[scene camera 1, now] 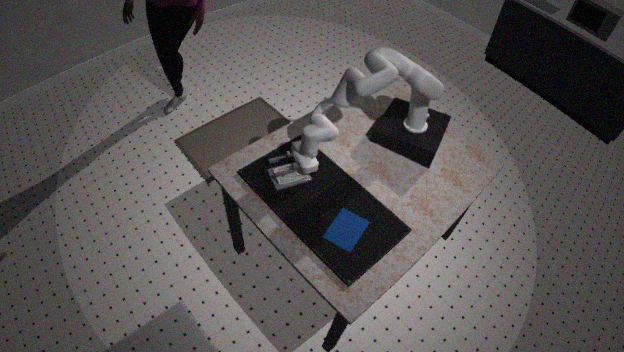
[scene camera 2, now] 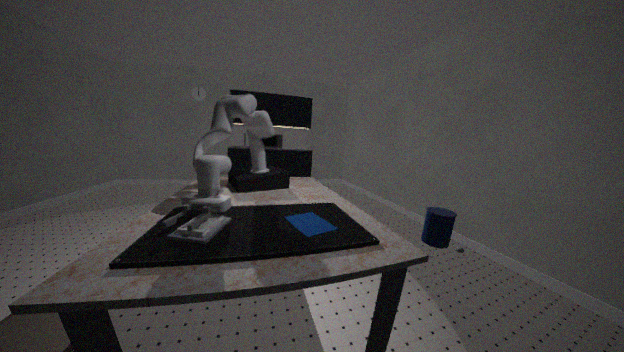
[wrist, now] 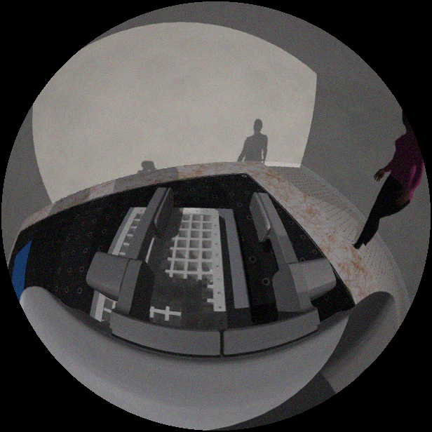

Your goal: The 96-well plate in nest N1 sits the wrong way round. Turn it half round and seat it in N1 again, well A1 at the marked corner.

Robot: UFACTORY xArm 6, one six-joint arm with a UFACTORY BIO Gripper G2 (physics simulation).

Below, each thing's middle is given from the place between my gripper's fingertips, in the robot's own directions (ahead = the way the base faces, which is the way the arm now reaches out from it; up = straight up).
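There is the flat blue square point(scene camera 1: 345, 231), and measured from it my hand sits 410 mm to the right of it, 50 mm past it and 30 mm above it.
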